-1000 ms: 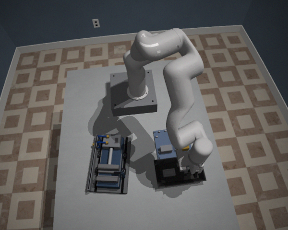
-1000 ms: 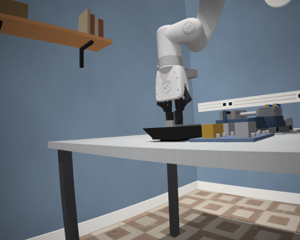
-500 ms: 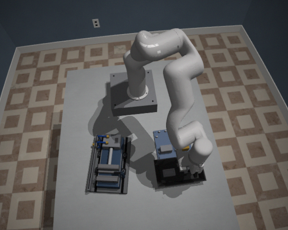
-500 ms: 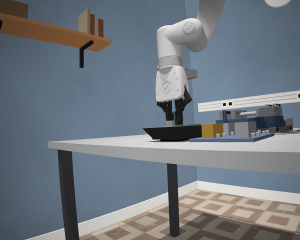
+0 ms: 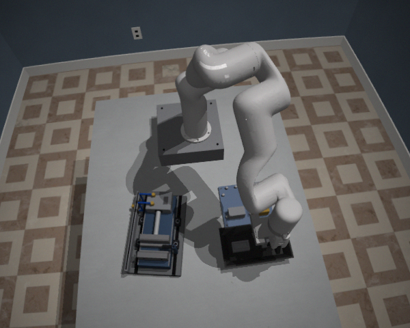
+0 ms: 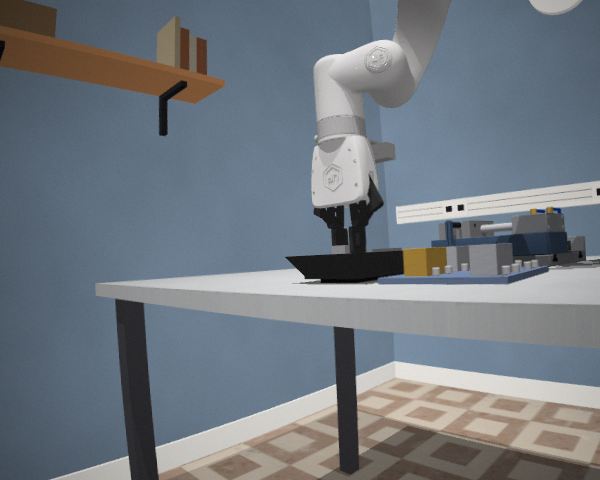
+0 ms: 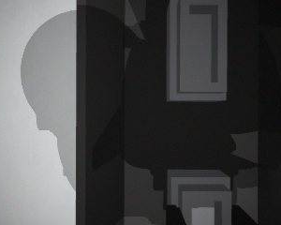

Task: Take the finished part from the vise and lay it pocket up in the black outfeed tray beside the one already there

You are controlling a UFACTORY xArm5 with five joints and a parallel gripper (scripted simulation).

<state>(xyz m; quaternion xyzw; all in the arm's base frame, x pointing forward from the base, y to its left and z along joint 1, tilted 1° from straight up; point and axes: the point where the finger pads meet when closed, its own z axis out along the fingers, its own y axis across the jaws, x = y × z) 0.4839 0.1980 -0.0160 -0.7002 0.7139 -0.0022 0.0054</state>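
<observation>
Now: hand 12 cm past the yellow block, 1 cm to the left of it and 4 cm above it. Also, from my hand: blue vise (10 cm behind, 39 cm to the right, 2 cm below); then plain grey block (13 cm behind, 10 cm to the right, 4 cm below); then blue fixture plate (17 cm behind, 5 cm to the right, 6 cm below).
</observation>
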